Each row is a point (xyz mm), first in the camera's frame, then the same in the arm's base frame.
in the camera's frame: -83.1 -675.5 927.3
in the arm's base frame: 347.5 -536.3 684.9
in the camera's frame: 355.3 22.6 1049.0
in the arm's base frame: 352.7 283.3 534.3
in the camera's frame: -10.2 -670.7 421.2
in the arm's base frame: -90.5 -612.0 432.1
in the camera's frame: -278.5 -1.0 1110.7
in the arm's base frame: 238.2 40.2 1112.1
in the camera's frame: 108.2 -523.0 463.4
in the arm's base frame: -67.3 -425.6 383.7
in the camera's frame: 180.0 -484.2 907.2
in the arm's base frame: 340.8 -270.0 497.0
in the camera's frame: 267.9 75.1 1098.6
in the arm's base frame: 355.8 308.9 644.7
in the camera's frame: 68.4 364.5 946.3
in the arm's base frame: 67.9 464.5 843.9
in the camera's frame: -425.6 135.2 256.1
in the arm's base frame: -618.9 -72.0 959.7
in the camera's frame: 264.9 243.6 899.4
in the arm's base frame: 120.2 418.0 619.1
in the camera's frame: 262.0 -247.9 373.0
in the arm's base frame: -195.5 -139.0 289.3
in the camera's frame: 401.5 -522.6 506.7
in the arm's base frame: 53.9 -307.5 140.3
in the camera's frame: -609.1 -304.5 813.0
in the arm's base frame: -24.3 -419.8 1209.9
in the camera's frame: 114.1 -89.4 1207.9
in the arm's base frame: 464.9 126.3 776.6
